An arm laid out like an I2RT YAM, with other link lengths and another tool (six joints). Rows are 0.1 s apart.
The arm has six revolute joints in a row. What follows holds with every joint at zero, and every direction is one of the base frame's.
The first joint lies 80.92 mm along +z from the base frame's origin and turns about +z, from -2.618 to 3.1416 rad.
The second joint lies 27 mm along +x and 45.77 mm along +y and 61.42 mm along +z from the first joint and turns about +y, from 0 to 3.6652 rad.
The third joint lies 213.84 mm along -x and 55.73 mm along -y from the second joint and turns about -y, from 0 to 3.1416 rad.
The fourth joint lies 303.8 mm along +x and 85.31 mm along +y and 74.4 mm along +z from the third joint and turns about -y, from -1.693 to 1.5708 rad.
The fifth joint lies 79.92 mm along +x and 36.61 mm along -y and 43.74 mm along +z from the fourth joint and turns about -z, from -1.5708 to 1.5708 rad.
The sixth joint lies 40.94 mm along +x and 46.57 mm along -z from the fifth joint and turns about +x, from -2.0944 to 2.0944 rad.
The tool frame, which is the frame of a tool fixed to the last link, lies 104 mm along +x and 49 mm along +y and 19 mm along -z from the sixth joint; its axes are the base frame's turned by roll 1.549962, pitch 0.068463 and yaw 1.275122 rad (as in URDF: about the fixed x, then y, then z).
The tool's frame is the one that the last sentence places.
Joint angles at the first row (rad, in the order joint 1, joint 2, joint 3, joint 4, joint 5, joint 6):
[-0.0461 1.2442 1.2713 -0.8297 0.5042 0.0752]
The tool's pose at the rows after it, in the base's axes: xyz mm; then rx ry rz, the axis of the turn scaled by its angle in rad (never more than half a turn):
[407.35 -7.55 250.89 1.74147 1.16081 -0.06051]
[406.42 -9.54 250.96 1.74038 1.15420 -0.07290]
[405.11 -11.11 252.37 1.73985 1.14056 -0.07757]
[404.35 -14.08 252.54 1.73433 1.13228 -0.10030]
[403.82 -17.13 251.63 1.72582 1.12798 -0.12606]
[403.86 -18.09 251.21 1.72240 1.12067 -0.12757]
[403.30 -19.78 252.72 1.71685 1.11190 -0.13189]
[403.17 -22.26 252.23 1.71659 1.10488 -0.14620]
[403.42 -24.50 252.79 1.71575 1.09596 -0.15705]
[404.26 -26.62 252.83 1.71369 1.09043 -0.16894]
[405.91 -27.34 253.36 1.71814 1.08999 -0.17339]
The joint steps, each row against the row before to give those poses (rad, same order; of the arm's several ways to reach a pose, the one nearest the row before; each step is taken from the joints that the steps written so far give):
[-0.0004 0.0016 0.0080 -0.0069 0.0092 0.0023]
[-0.0010 -0.0001 0.0009 -0.0040 0.0108 0.0002]
[-0.0001 -0.0077 -0.0044 0.0005 0.0109 0.0033]
[0.0000 0.0049 0.0059 -0.0065 0.0198 -0.0026]
[0.0001 0.0071 0.0048 -0.0048 0.0201 -0.0063]
[-0.0001 -0.0045 -0.0078 0.0086 0.0063 -0.0014]
[-0.0008 -0.0048 -0.0023 0.0037 0.0088 -0.0040]
[-0.0021 0.0047 0.0031 -0.0029 0.0111 0.0007]
[-0.0016 0.0044 0.0048 -0.0017 0.0107 0.0009]
[-0.0016 0.0081 0.0068 -0.0013 0.0098 -0.0012]
[-0.0015 0.0131 0.0143 -0.0070 0.0003 0.0039]

